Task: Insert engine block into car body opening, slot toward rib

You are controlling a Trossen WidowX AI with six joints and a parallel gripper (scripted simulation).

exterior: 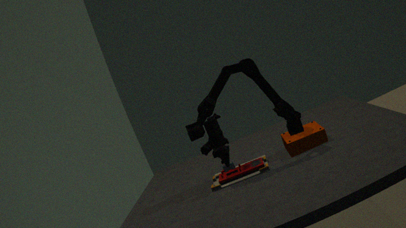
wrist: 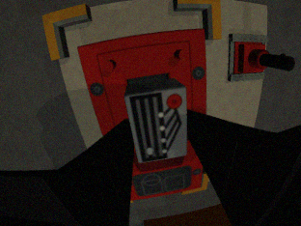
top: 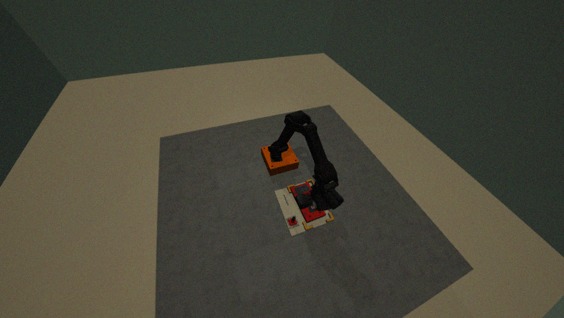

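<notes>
My gripper tip is 50 mm short of the black post, 110 mm to the left of it and 30 mm above it. Also, from my gripper tip: grey engine block (10 mm below).
</notes>
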